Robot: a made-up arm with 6 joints. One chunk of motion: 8 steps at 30 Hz.
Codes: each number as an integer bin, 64 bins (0 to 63) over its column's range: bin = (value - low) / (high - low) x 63, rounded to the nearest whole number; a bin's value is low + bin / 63 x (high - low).
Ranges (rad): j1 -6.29..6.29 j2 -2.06..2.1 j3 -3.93..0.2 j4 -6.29..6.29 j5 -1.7..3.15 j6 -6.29..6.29
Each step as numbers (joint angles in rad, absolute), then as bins.
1 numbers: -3.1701 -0.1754 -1.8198 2.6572 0.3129 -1.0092
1 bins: 16 29 32 45 26 26
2 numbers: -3.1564 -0.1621 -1.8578 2.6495 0.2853 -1.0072
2 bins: 16 29 32 45 26 26
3 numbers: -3.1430 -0.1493 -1.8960 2.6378 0.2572 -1.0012
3 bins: 16 29 31 45 25 26
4 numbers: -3.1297 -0.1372 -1.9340 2.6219 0.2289 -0.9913
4 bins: 16 29 30 45 25 27
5 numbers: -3.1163 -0.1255 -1.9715 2.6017 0.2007 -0.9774
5 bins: 16 29 30 45 25 27
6 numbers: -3.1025 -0.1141 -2.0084 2.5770 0.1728 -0.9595
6 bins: 16 29 29 44 24 27
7 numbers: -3.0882 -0.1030 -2.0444 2.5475 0.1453 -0.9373
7 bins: 16 30 29 44 24 27
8 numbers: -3.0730 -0.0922 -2.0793 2.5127 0.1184 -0.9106
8 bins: 16 30 28 44 24 27
